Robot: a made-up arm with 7 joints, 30 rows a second.
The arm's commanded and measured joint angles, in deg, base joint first. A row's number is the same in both.
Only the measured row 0 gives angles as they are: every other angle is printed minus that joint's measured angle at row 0.
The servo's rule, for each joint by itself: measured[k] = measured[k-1] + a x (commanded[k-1-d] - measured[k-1]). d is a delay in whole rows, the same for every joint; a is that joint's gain. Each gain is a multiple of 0.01, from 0.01 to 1. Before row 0 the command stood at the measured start. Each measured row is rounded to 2 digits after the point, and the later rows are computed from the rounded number. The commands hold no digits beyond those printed.
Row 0, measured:
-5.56 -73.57 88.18 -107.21 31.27 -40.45 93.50
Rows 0 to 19, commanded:
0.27 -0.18 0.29 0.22 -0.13 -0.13 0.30
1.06 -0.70 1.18 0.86 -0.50 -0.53 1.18
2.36 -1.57 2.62 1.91 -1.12 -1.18 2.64
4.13 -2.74 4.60 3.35 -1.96 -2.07 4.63
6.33 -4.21 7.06 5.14 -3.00 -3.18 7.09
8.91 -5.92 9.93 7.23 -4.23 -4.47 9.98
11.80 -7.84 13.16 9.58 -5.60 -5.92 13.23
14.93 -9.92 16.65 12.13 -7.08 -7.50 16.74
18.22 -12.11 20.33 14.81 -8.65 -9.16 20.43
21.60 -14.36 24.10 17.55 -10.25 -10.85 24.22
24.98 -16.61 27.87 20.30 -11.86 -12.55 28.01
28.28 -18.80 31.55 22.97 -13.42 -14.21 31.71
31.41 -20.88 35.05 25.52 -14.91 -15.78 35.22
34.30 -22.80 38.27 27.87 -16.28 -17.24 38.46
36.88 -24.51 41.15 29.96 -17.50 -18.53 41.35
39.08 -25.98 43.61 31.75 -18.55 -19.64 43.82
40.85 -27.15 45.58 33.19 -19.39 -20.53 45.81
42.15 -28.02 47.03 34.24 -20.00 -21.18 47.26
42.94 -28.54 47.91 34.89 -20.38 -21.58 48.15
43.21 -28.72 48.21 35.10 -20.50 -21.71 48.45
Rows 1 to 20, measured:
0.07 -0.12 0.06 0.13 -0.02 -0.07 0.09
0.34 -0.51 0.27 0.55 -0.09 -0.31 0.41
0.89 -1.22 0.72 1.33 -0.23 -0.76 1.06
1.76 -2.24 1.46 2.48 -0.47 -1.44 2.10
2.99 -3.56 2.52 4.00 -0.82 -2.34 3.55
4.59 -5.14 3.93 5.84 -1.30 -3.45 5.41
6.54 -6.95 5.68 7.97 -1.90 -4.73 7.68
8.81 -8.94 7.76 10.34 -2.63 -6.17 10.31
11.35 -11.06 10.15 12.89 -3.47 -7.72 13.24
14.12 -13.27 12.80 15.55 -4.42 -9.35 16.42
17.05 -15.51 15.66 18.26 -5.46 -11.01 19.78
20.08 -17.71 18.68 20.94 -6.57 -12.67 23.24
23.14 -19.83 21.79 23.55 -7.74 -14.29 26.71
26.15 -21.82 24.92 26.01 -8.94 -15.82 30.12
29.05 -23.62 28.00 28.26 -10.14 -17.23 33.38
31.76 -25.20 30.97 30.25 -11.32 -18.48 36.41
34.21 -26.51 33.75 31.93 -12.45 -19.55 39.14
36.35 -27.52 36.27 33.25 -13.51 -20.40 41.49
38.13 -28.20 38.48 34.18 -14.47 -21.01 43.42
39.50 -28.55 40.33 34.70 -15.31 -21.37 44.88
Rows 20 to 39, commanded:
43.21 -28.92 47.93 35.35 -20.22 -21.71 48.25
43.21 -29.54 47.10 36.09 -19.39 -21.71 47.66
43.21 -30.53 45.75 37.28 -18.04 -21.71 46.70
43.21 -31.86 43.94 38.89 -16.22 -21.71 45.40
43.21 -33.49 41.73 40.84 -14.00 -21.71 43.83
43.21 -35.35 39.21 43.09 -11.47 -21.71 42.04
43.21 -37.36 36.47 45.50 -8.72 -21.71 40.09
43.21 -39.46 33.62 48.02 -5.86 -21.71 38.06
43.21 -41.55 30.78 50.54 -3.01 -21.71 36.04
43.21 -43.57 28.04 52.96 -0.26 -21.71 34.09
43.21 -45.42 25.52 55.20 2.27 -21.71 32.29
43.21 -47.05 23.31 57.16 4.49 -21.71 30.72
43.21 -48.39 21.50 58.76 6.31 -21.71 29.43
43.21 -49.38 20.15 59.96 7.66 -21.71 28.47
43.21 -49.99 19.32 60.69 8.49 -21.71 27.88
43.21 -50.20 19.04 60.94 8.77 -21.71 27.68
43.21 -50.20 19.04 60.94 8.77 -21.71 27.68
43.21 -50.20 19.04 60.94 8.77 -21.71 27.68
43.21 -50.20 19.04 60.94 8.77 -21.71 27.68
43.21 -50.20 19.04 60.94 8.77 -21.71 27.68
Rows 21 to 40, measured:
40.50 -28.80 41.77 35.07 -16.00 -21.55 45.86
41.23 -29.30 42.78 35.65 -16.47 -21.63 46.38
41.76 -30.12 43.34 36.58 -16.69 -21.67 46.47
42.15 -31.29 43.45 37.90 -16.62 -21.69 46.16
42.44 -32.76 43.12 39.58 -16.25 -21.70 45.48
42.65 -34.50 42.38 41.58 -15.58 -21.71 44.48
42.80 -36.42 41.26 43.81 -14.62 -21.71 43.21
42.91 -38.46 39.81 46.21 -13.39 -21.71 41.72
42.99 -40.53 38.09 48.68 -11.94 -21.71 40.07
43.05 -42.57 36.18 51.12 -10.30 -21.71 38.34
43.09 -44.48 34.15 53.45 -8.54 -21.71 36.59
43.12 -46.20 32.09 55.56 -6.72 -21.71 34.89
43.14 -47.67 30.08 57.38 -4.90 -21.71 33.31
43.16 -48.82 28.19 58.85 -3.14 -21.71 31.91
43.17 -49.60 26.50 59.90 -1.51 -21.71 30.74
43.18 -50.00 25.08 60.49 -0.07 -21.71 29.85
43.19 -50.13 23.93 60.75 1.17 -21.71 29.22
43.20 -50.18 23.00 60.86 2.23 -21.71 28.77
43.20 -50.19 22.25 60.91 3.15 -21.71 28.45
43.20 -50.20 21.64 60.93 3.94 -21.71 28.23

